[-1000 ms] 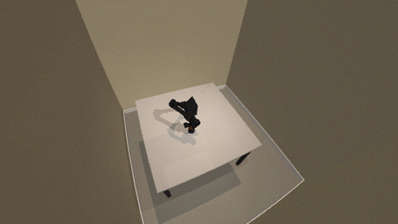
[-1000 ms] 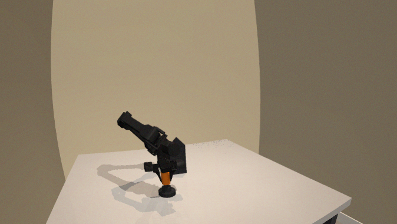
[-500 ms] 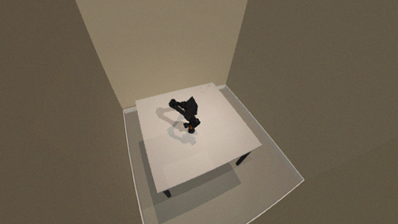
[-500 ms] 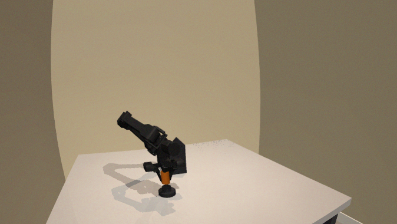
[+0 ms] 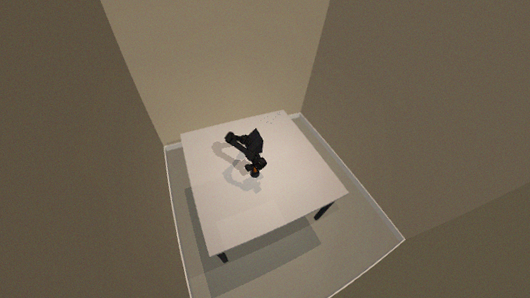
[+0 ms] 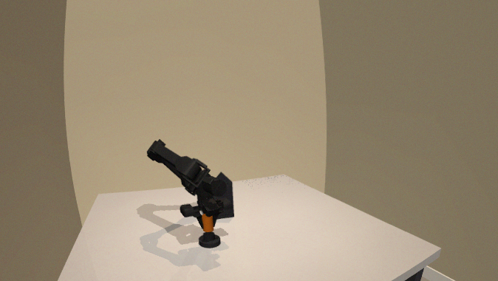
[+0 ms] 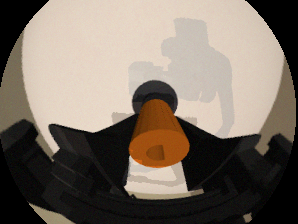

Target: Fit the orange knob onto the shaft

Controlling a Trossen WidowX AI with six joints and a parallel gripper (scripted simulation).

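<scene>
My gripper tip is now 20 mm below the orange knob. The rest, counted from my gripper tip: dark round pedestal 40 mm below.
</scene>
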